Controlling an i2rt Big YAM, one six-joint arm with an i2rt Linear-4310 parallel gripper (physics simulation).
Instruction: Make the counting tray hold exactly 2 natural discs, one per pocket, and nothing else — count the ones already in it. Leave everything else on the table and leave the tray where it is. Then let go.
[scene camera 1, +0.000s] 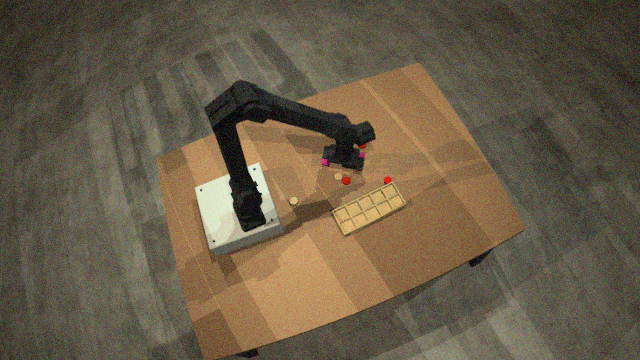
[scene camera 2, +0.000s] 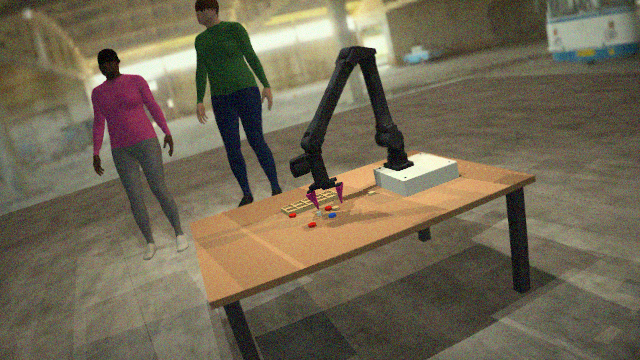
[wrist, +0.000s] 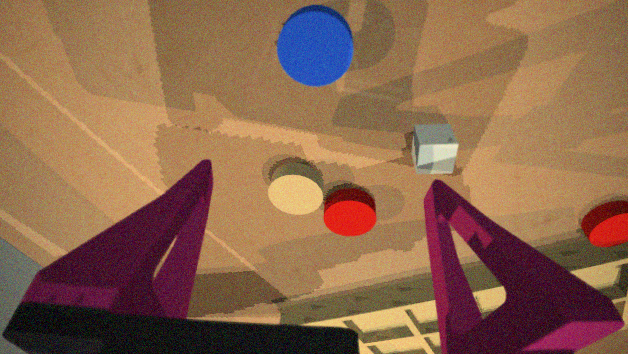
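The counting tray (scene camera 1: 376, 219) (scene camera 2: 295, 210) (wrist: 390, 311) is a pale wooden tray with two rows of pockets. I can make out no disc in its pockets in the first scene view. One natural disc (scene camera 1: 338, 176) (wrist: 295, 194) lies flat on the table behind the tray, close beside a red disc (scene camera 1: 346, 180) (scene camera 2: 328, 208) (wrist: 350, 217). Another natural disc (scene camera 1: 294, 200) (scene camera 2: 371, 192) lies near the robot's base. My gripper (scene camera 1: 343, 159) (scene camera 2: 330, 205) (wrist: 324, 180) is open and empty above the table, with the first natural disc and its red neighbour showing between the fingers in the wrist view.
A red disc (scene camera 1: 388, 180) (scene camera 2: 292, 215) (wrist: 607, 225) lies close to the tray's far corner. Another red disc (scene camera 1: 362, 146) (scene camera 2: 312, 225) lies farther out. A blue disc (scene camera 2: 332, 215) (wrist: 315, 47) and a grey cube (scene camera 2: 318, 214) (wrist: 435, 150) lie near the gripper.
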